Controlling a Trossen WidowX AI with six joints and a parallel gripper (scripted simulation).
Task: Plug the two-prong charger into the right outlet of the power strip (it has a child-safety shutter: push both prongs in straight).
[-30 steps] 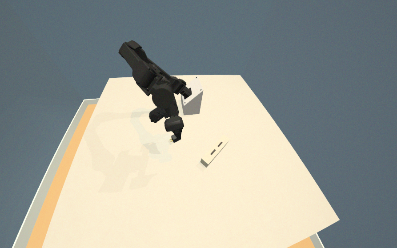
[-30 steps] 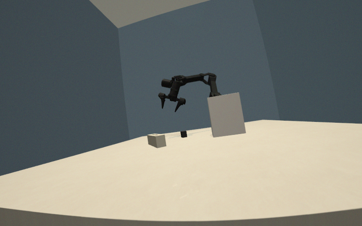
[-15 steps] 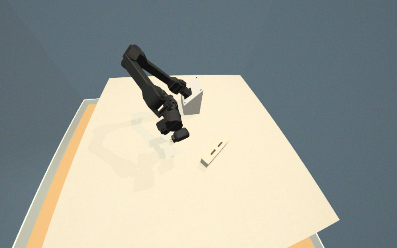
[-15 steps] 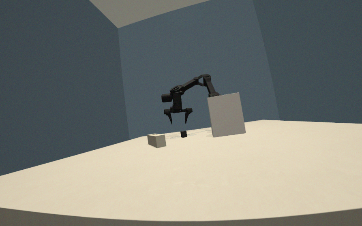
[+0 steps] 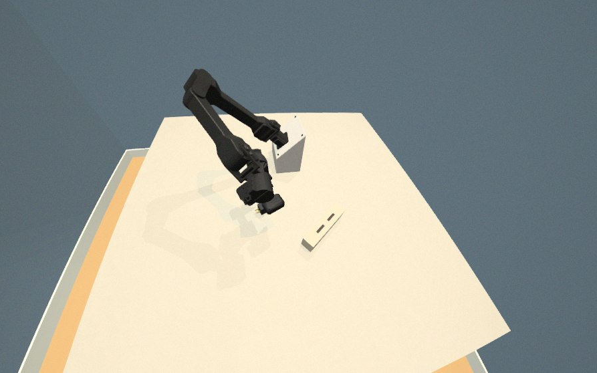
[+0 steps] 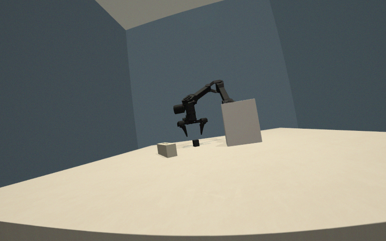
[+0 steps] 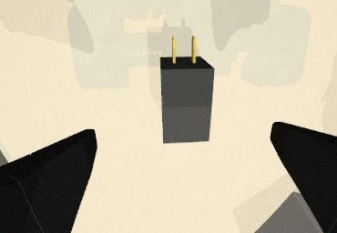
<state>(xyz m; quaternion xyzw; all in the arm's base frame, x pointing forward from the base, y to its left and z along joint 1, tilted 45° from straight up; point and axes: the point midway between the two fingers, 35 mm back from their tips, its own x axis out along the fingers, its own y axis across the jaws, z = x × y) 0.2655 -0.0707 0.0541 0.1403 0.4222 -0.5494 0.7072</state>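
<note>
My gripper tip is 10 mm short of the black charger, 20 mm to the left of it and 50 mm above it.
</note>
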